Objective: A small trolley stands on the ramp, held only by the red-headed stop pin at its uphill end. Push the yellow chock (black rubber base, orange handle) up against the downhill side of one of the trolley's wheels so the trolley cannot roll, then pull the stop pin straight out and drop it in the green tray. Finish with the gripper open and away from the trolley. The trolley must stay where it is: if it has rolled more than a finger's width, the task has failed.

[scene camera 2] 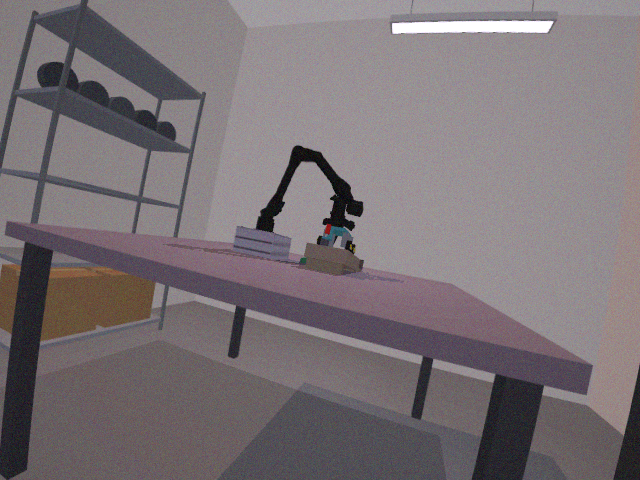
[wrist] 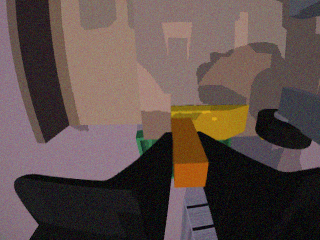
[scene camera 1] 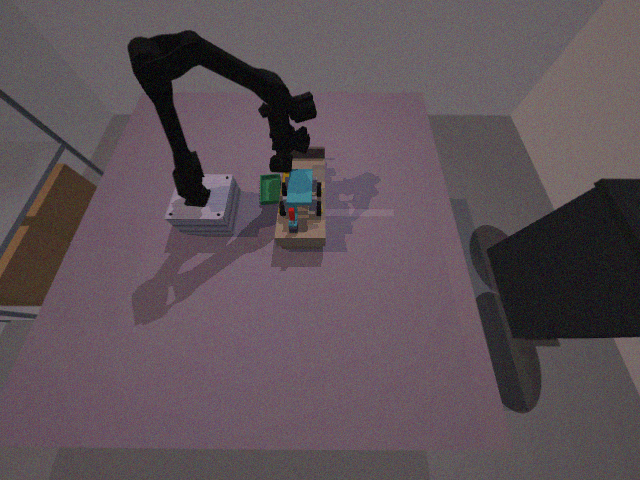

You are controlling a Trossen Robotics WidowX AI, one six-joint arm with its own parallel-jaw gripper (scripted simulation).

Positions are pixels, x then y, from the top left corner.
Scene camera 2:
tan ramp: 331,254
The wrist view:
my gripper: 182,138
yellow chock: 190,165, held by my gripper
tan ramp: 181,59
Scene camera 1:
my gripper: 286,169
blue trolley: 300,184
tan ramp: 311,228
